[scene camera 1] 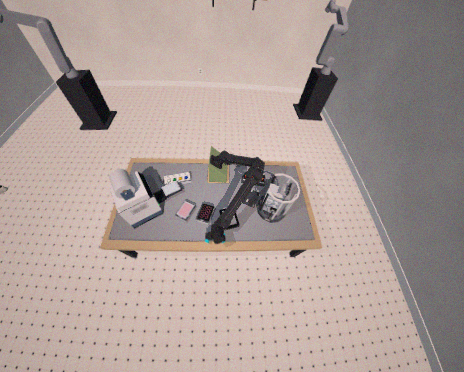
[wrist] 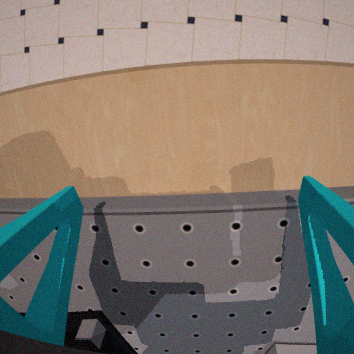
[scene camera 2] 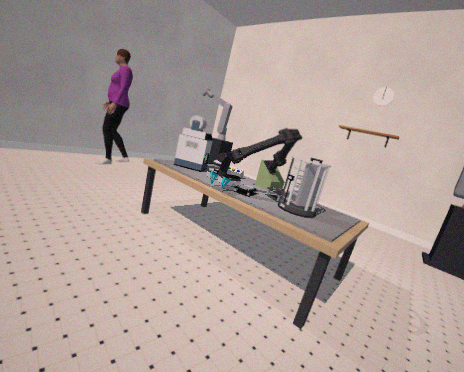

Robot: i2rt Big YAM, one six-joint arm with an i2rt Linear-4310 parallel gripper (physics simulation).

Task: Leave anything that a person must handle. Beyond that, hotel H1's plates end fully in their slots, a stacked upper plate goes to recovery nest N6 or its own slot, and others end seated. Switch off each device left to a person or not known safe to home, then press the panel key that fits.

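Places are measured from the arm's base along level axes (x down, y left, z ahead), in metres.
Pixels of known places: gripper, fingertip midpoint: point(wrist: 185, 192) point(scene camera 2: 216, 185); arm's base at its link origin: point(scene camera 1: 215, 162) point(scene camera 2: 269, 167).
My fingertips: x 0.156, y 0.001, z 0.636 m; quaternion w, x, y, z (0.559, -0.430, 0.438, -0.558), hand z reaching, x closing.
For each thing: its top centre in the pictures, then the offset to it from my fingertips. "*": a spot on its surface instead.
- round clear-walled hotel carousel at its top centre: point(scene camera 2: 312, 157) point(scene camera 1: 283, 186) dx -0.334, dy +0.469, dz -0.284 m
- pink-topped plate at its top centre: point(scene camera 1: 185, 209) dx -0.050, dy -0.234, dz -0.250 m
- dark plate with red wells, top centre: point(scene camera 1: 205, 211) dx -0.059, dy -0.074, dz -0.226 m
- black part at a spot on its surface: point(wrist: 112, 337) * dx +0.014, dy +0.068, dz -0.133 m
- tray at its top centre: point(scene camera 1: 170, 187) dx -0.099, dy -0.360, dz -0.419 m
- white device at a spot on its surface: point(scene camera 1: 142, 212) point(scene camera 2: 190, 151) * dx -0.134, dy -0.523, dz -0.182 m
- key panel at its top centre: point(scene camera 1: 176, 175) point(scene camera 2: 232, 166) dx -0.065, dy -0.335, dz -0.561 m
My gripper point(scene camera 1: 215, 240) point(scene camera 2: 219, 184) point(wrist: 185, 192) is open and empty above the table's front edge. A round clear-walled hotel carousel point(scene camera 2: 312, 186) stands at the table's right in scene camera 1. A pink-topped plate point(scene camera 1: 185, 209) and a dark plate with red wells point(scene camera 1: 205, 212) lie left of the arm. A black frame point(scene camera 1: 236, 218) point(scene camera 2: 245, 190) lies partly under the arm; a black part point(wrist: 112, 337) shows at the wrist view's lower left. A pale plate or tray point(scene camera 1: 171, 188) is beside the white device point(scene camera 1: 142, 212) point(scene camera 2: 192, 149). The key panel point(scene camera 1: 177, 178) has coloured keys. Slot labels and seating are unreadable.
A green upright board point(scene camera 1: 218, 172) point(scene camera 2: 268, 176) stands at the table's back. Several small devices near the arm base are partly hidden. A person in purple point(scene camera 2: 119, 90) is beyond the table. Grey arms on black pedestals point(scene camera 1: 86, 100) point(scene camera 1: 316, 95) stand on the floor behind.
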